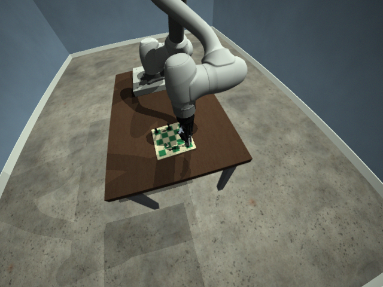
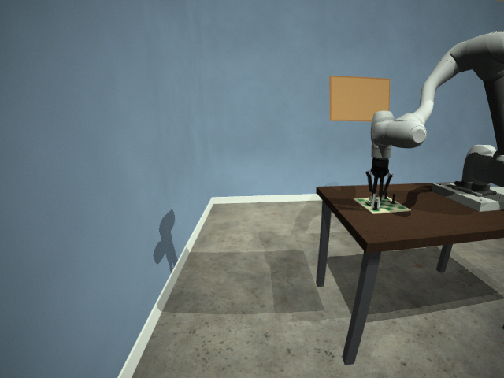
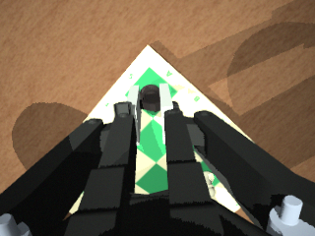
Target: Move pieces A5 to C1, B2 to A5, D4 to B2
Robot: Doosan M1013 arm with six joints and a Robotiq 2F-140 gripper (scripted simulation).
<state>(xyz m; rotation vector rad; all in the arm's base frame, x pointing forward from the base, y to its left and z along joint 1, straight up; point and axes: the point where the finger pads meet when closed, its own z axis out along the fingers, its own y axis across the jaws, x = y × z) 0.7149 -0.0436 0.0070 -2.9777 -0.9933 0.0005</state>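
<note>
My hand is 30 mm above the black chess piece. The rest, counted from my hand: small pale piece 50 mm behind, 110 mm to the right, 40 mm below; cream chessboard 90 mm behind, 70 mm to the right, 50 mm below.
</note>
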